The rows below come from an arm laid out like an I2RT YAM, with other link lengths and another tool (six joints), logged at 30 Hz.
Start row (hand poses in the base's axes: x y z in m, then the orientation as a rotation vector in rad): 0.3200 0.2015 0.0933 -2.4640 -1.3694 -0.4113
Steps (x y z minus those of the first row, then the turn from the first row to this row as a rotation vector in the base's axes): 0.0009 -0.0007 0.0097 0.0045 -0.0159 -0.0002; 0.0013 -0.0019 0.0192 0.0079 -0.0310 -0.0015; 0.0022 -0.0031 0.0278 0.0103 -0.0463 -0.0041; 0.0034 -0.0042 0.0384 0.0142 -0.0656 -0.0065; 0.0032 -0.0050 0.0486 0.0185 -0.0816 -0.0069; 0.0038 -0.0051 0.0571 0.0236 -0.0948 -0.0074; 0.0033 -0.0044 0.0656 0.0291 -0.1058 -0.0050
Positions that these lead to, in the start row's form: 0.3209 0.2008 0.1030 -2.4624 -1.3730 -0.4345; 0.3213 0.1996 0.1125 -2.4624 -1.3754 -0.4562; 0.3222 0.1984 0.1211 -2.4640 -1.3769 -0.4780; 0.3234 0.1973 0.1317 -2.4645 -1.3793 -0.5058; 0.3232 0.1965 0.1419 -2.4626 -1.3824 -0.5291; 0.3238 0.1964 0.1504 -2.4598 -1.3839 -0.5493; 0.3233 0.1971 0.1589 -2.4541 -1.3878 -0.5661
